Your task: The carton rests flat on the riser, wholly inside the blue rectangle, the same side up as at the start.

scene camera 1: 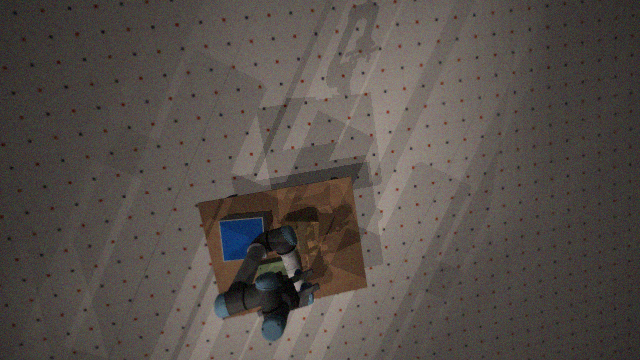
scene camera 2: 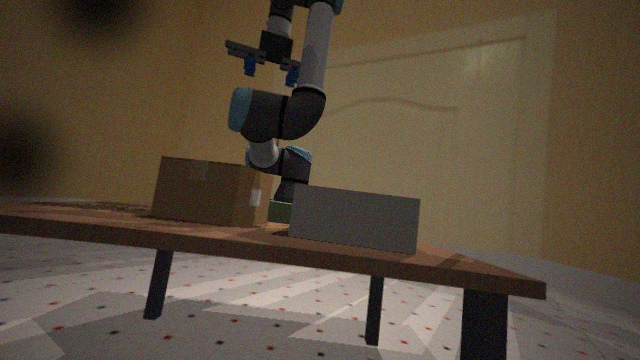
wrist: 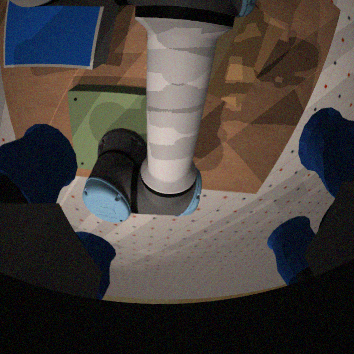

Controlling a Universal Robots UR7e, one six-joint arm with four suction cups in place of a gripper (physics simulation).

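Note:
The brown carton stands flat on the table beside the riser, apart from it; the arm hides part of it from above. The riser is a grey block with the blue rectangle on its top, edged by a pale line. In scene camera 1 the arm covers one corner of the rectangle. My suction gripper is open; its blue cups hang high in the air, holding nothing, well above the carton and off towards the arm's base.
The wooden table bears everything. A green base block lies under the arm's foot. The arm's elbow hangs over the space between carton and riser. A wall with a pale door stands behind.

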